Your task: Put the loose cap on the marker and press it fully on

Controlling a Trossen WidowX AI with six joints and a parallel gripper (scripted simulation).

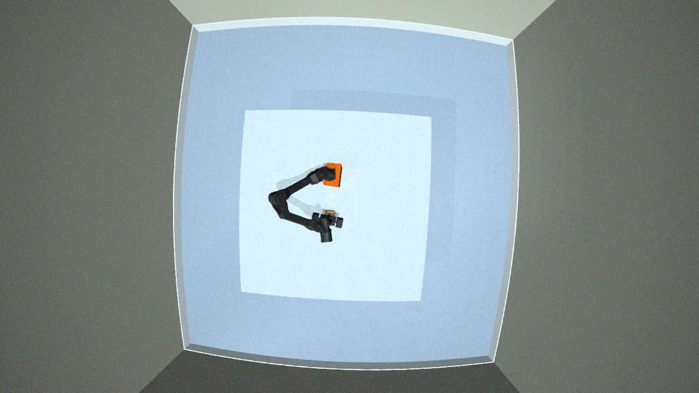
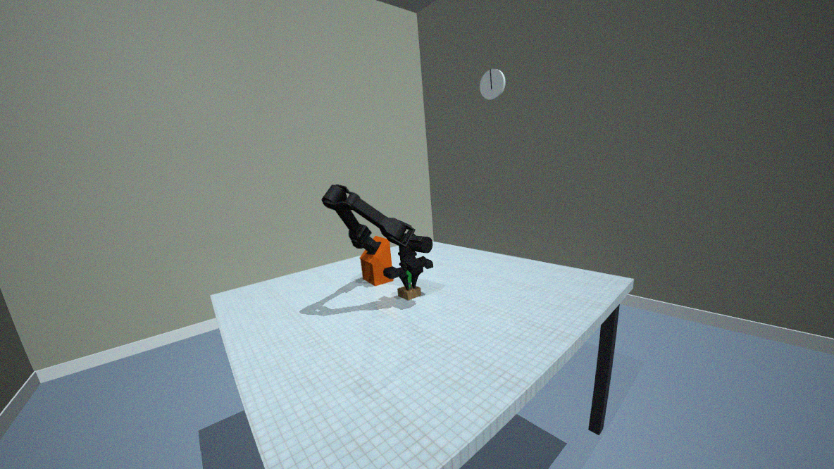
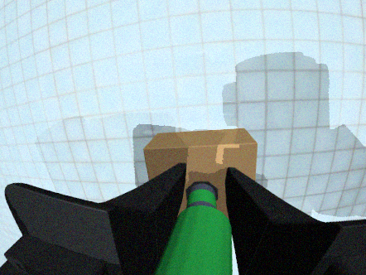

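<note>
My gripper tip is now 20 mm past the holder block and 20 mm above it. Round my gripper tip: green cap (10 mm behind, 10 mm to the left, 50 mm above).
</note>
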